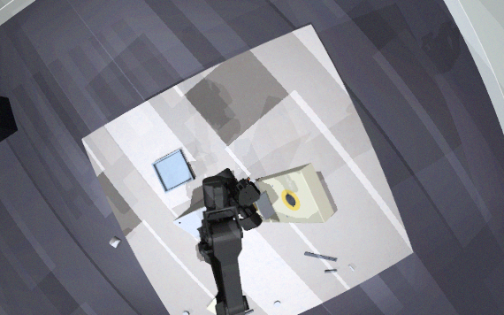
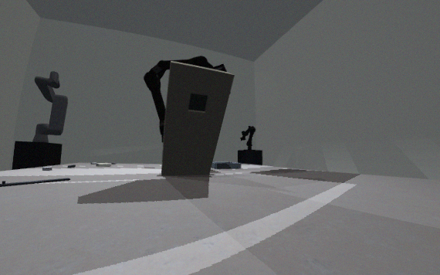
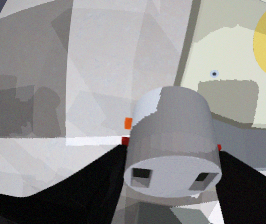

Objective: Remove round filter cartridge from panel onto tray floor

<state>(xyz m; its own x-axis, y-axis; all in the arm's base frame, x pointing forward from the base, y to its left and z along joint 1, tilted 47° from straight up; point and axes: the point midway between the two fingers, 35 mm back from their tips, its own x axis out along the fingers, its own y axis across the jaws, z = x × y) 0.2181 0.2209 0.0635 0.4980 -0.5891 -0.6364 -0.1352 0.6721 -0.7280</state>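
Now: gripper tip 310 mm past the blue tray, 270 mm above it and 180 mm to the right of it. The rest, counted from my gripper tip: round filter cartridge right at my gripper tip; cream service panel 100 mm to the right, 100 mm below, 80 mm ahead.
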